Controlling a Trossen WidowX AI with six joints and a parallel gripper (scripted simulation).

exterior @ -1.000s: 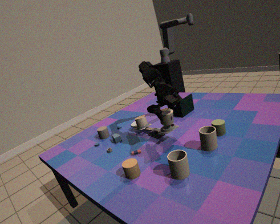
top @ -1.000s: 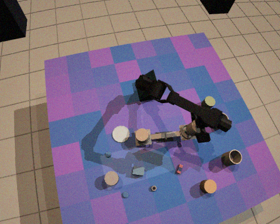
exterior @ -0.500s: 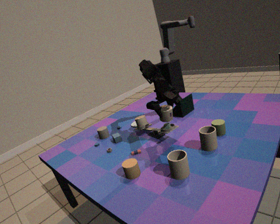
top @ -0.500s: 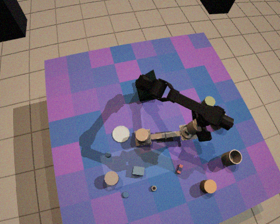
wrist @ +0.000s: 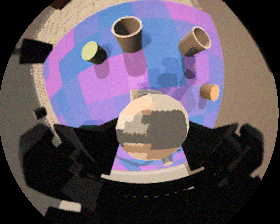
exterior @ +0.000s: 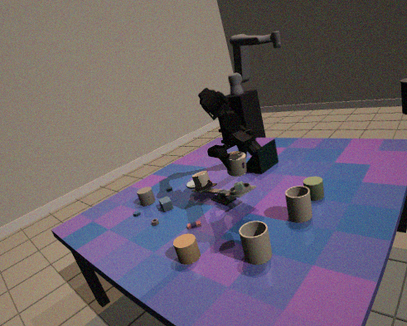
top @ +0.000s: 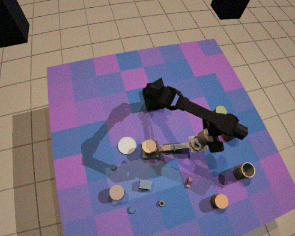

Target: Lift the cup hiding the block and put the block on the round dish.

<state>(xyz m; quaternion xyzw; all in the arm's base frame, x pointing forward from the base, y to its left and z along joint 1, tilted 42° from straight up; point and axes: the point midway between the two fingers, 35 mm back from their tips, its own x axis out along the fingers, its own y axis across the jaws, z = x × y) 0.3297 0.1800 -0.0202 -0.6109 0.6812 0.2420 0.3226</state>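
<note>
Right now the greenish block is 1 cm to the right of my gripper tip and 9 cm below it. The rest, counted from my gripper tip: green-topped cylinder: 14 cm behind, 21 cm to the left, 14 cm below; small balance: 2 cm behind, 13 cm to the right, 15 cm below; orange cylinder: 30 cm ahead, 1 cm to the left, 14 cm below.
</note>
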